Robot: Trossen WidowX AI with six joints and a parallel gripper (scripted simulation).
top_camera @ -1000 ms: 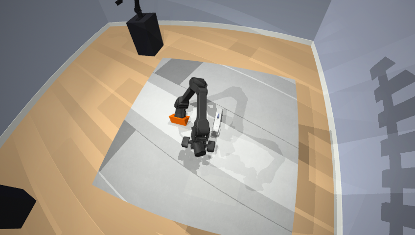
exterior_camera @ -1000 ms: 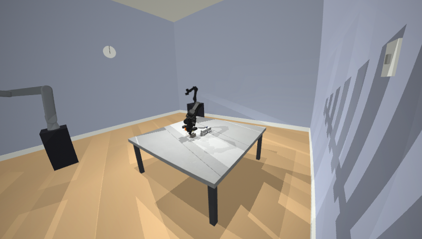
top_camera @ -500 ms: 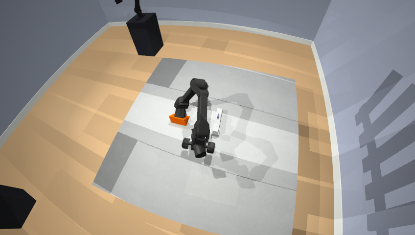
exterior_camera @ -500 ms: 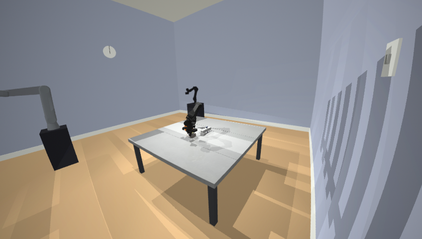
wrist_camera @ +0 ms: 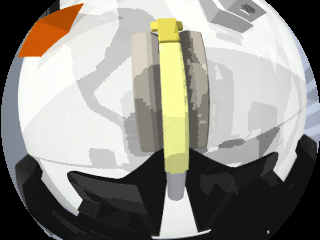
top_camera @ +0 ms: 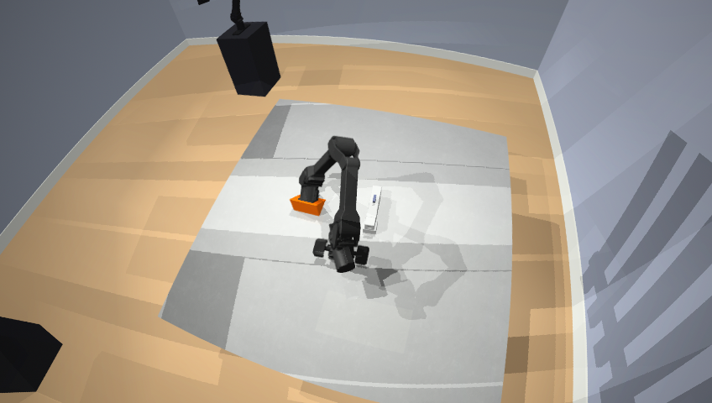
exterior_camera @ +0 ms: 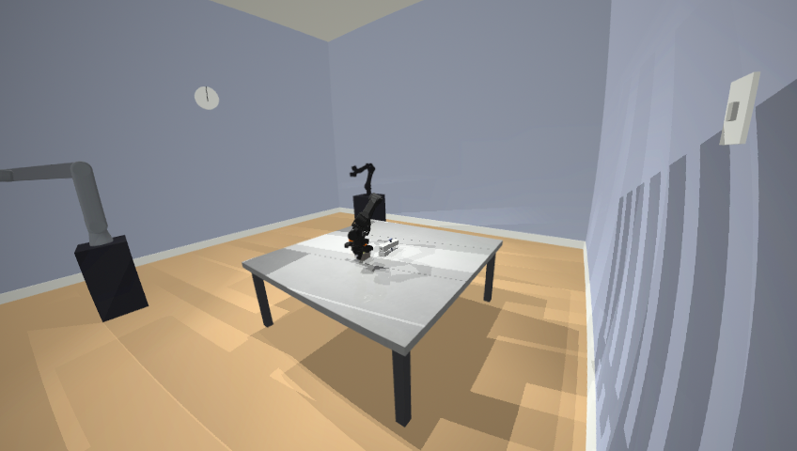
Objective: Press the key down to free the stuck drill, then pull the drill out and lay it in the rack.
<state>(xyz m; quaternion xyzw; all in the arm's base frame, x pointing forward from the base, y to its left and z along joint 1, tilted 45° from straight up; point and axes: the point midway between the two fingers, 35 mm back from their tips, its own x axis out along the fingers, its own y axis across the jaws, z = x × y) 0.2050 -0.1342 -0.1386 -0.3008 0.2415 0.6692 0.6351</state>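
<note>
The yellow drill lies 4 cm to the left of my gripper tip and 3 cm above it. Also, from my gripper tip: rack 5 cm to the left, 1 cm above; dark blue key 25 cm to the left, 5 cm ahead, 4 cm above.
</note>
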